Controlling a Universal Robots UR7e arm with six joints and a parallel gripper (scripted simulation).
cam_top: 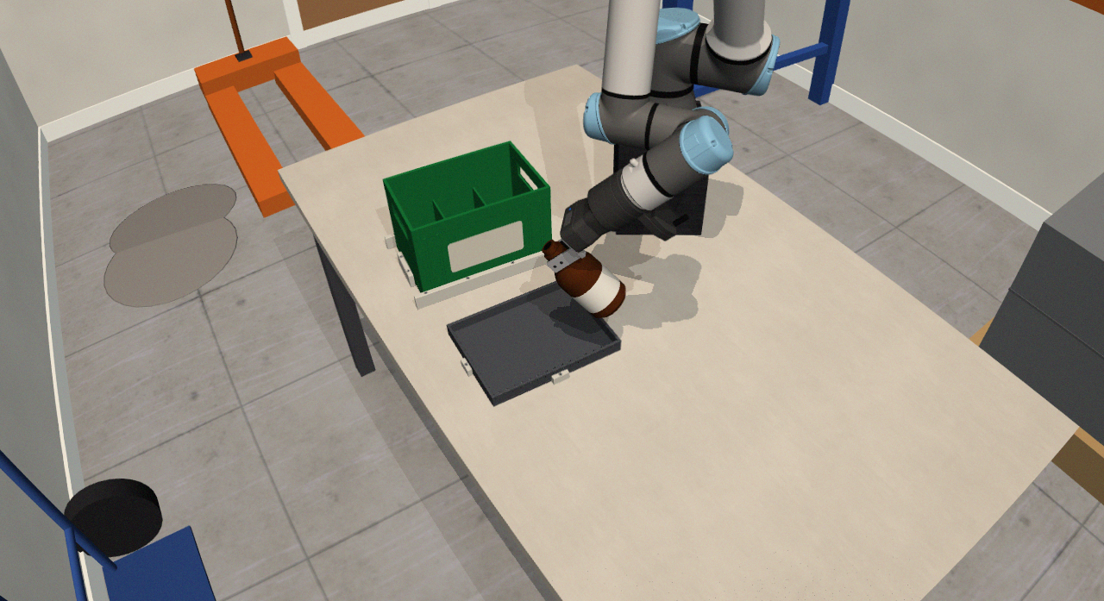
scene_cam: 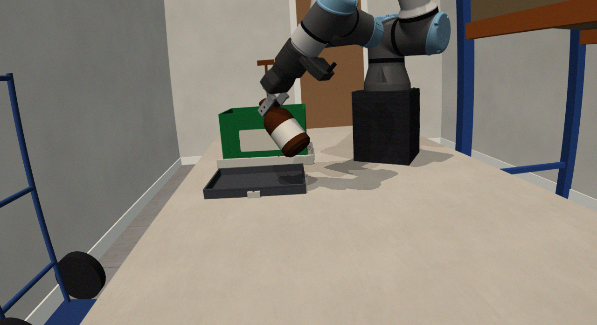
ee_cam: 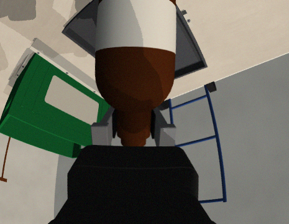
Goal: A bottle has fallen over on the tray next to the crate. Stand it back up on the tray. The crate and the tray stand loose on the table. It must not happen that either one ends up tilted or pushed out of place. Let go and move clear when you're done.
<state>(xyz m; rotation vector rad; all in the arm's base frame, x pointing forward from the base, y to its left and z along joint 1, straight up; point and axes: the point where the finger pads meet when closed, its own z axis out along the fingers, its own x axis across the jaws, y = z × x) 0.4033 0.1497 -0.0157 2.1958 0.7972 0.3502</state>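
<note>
Right now my hand is 4 cm above the brown bottle, 2 cm to the right of it and 2 cm past it. The rest, counted from my hand: green crate (30 cm to the right, 12 cm below, 3 cm behind); then tray (19 cm below, 4 cm ahead, 3 cm to the right).
</note>
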